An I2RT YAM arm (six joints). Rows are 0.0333 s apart.
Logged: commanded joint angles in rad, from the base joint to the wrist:
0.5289 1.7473 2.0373 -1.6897 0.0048 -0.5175
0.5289 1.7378 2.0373 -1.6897 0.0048 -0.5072
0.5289 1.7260 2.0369 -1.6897 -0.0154 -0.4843
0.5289 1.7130 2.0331 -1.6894 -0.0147 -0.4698
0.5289 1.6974 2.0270 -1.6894 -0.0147 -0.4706
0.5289 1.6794 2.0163 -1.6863 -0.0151 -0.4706
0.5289 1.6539 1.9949 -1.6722 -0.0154 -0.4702
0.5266 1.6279 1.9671 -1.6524 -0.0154 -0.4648
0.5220 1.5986 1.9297 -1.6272 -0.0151 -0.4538
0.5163 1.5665 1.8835 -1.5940 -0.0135 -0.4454
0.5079 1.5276 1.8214 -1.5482 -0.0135 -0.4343
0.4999 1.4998 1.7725 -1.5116 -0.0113 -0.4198
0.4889 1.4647 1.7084 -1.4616 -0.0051 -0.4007
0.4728 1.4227 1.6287 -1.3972 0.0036 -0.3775
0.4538 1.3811 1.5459 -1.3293 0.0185 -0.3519
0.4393 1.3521 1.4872 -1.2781 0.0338 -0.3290
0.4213 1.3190 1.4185 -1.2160 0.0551 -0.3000
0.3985 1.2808 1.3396 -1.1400 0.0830 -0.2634
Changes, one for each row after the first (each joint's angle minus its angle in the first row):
0.0000 -0.0095 0.0000 0.0000 0.0000 0.0103
0.0000 -0.0213 -0.0004 0.0000 -0.0202 0.0332
0.0000 -0.0343 -0.0042 0.0003 -0.0195 0.0477
0.0000 -0.0499 -0.0103 0.0003 -0.0195 0.0469
0.0000 -0.0679 -0.0210 0.0034 -0.0199 0.0469
0.0000 -0.0934 -0.0424 0.0175 -0.0202 0.0473
-0.0023 -0.1194 -0.0702 0.0373 -0.0202 0.0527
-0.0069 -0.1487 -0.1076 0.0625 -0.0199 0.0637
-0.0126 -0.1808 -0.1538 0.0957 -0.0183 0.0721
-0.0210 -0.2197 -0.2159 0.1415 -0.0183 0.0832
-0.0290 -0.2475 -0.2648 0.1781 -0.0161 0.0977
-0.0400 -0.2826 -0.3289 0.2281 -0.0099 0.1168
-0.0561 -0.3246 -0.4086 0.2925 -0.0012 0.1400
-0.0751 -0.3662 -0.4914 0.3604 0.0137 0.1656
-0.0896 -0.3952 -0.5501 0.4116 0.0290 0.1885
-0.1076 -0.4283 -0.6188 0.4737 0.0503 0.2175
-0.1304 -0.4665 -0.6977 0.5497 0.0782 0.2541

